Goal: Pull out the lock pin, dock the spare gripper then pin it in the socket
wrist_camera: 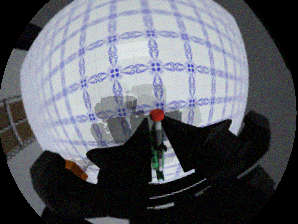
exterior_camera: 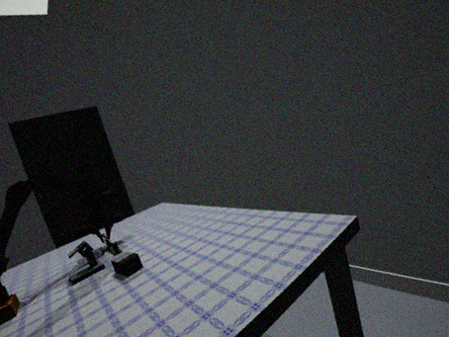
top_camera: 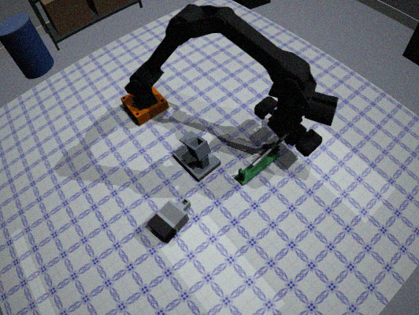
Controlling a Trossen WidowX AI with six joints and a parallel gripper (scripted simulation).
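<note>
Right now my gripper tip is 2 cm short of the green cradle and 10 cm to the left of it. Also, from my gripper tip: socket (8 cm behind, 23 cm to the right, 3 cm above); dark spare gripper (4 cm ahead, 36 cm to the right).
</note>
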